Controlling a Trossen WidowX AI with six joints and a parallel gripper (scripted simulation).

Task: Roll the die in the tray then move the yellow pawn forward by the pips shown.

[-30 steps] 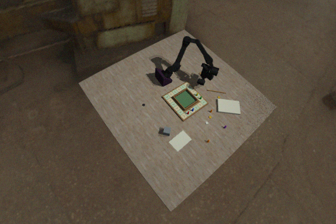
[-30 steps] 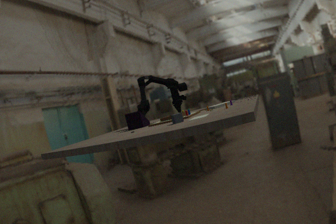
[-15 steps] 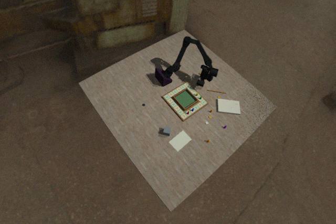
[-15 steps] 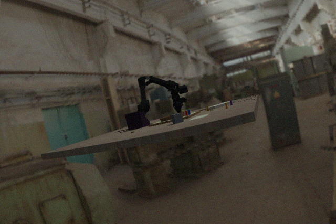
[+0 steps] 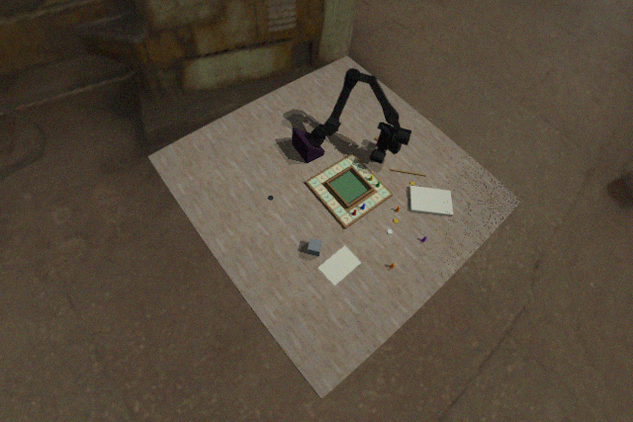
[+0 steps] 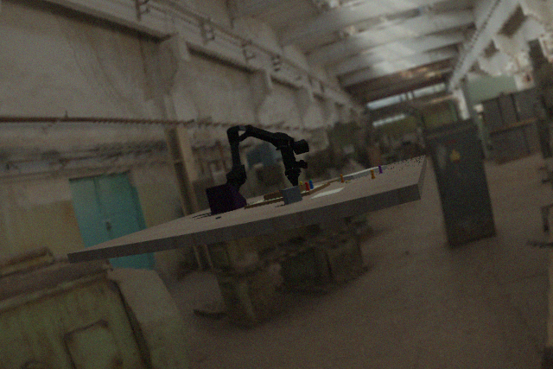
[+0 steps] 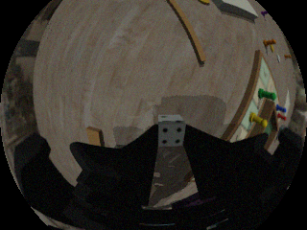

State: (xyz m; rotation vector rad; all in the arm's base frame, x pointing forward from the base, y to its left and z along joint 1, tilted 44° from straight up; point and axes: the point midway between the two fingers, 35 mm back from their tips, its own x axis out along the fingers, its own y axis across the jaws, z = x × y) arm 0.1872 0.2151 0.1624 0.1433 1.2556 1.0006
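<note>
Right now the yellow pawn is 110 mm to the right of my gripper tip, 90 mm ahead of it and 20 mm above it. From my gripper tip the other things lie so: green pawn 130 mm ahead, 110 mm to the right, 20 mm above; then thin stick 140 mm ahead, 80 mm to the left, 10 mm below; then grey-white die right at my gripper tip.
</note>
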